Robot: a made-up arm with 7 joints.
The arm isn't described. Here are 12 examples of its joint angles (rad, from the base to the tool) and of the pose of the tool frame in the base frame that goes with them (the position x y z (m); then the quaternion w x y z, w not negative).
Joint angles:
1: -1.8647 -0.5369 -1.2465 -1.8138 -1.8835 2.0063 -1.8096
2: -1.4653 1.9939 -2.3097 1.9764 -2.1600 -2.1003 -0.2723
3: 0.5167 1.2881 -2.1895 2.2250 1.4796 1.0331 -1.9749
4: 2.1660 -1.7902 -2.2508 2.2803 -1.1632 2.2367 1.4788
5: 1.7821 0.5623 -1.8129 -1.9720 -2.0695 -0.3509 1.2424
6: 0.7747 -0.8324 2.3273 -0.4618 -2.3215 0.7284 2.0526
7: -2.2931 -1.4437 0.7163 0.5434 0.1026 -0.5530 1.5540
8: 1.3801 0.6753 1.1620 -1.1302 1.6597 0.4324 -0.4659
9: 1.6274 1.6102 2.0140 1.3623 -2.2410 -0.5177 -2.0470
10: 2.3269 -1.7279 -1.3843 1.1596 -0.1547 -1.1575 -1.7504
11: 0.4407 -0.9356 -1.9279 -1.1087 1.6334 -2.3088 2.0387
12: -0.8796 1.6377 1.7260 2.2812 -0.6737 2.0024 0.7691
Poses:
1: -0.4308 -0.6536 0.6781 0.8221 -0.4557 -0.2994 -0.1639
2: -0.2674 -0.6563 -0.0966 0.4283 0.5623 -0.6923 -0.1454
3: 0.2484 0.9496 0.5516 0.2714 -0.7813 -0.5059 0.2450
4: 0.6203 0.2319 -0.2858 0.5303 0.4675 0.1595 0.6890
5: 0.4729 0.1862 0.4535 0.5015 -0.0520 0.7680 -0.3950
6: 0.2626 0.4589 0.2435 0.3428 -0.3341 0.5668 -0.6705
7: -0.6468 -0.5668 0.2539 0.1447 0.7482 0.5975 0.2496
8: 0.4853 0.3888 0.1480 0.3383 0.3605 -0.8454 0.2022
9: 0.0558 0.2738 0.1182 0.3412 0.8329 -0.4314 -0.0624
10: 0.0262 -0.0803 0.4024 0.4749 -0.1294 0.2648 -0.8292
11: 0.5270 -0.2049 0.2204 0.3200 0.1022 -0.9369 -0.0966
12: -0.2313 0.0109 0.7417 0.6275 -0.6845 0.3595 -0.0920
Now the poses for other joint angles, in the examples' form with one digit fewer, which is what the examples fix.
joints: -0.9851 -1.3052 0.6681 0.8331 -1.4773 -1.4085 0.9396
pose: -0.202 0.465 0.527 0.223 -0.893 -0.271 0.283
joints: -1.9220 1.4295 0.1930 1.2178 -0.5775 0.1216 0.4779
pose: -0.059 -0.021 0.202 0.287 -0.401 -0.041 0.869
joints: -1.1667 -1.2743 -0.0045 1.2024 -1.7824 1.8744 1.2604
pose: 0.042 -0.088 -0.052 0.670 0.216 0.539 0.463
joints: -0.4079 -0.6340 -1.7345 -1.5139 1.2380 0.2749 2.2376
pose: -0.175 0.362 0.265 0.417 -0.457 -0.521 -0.588
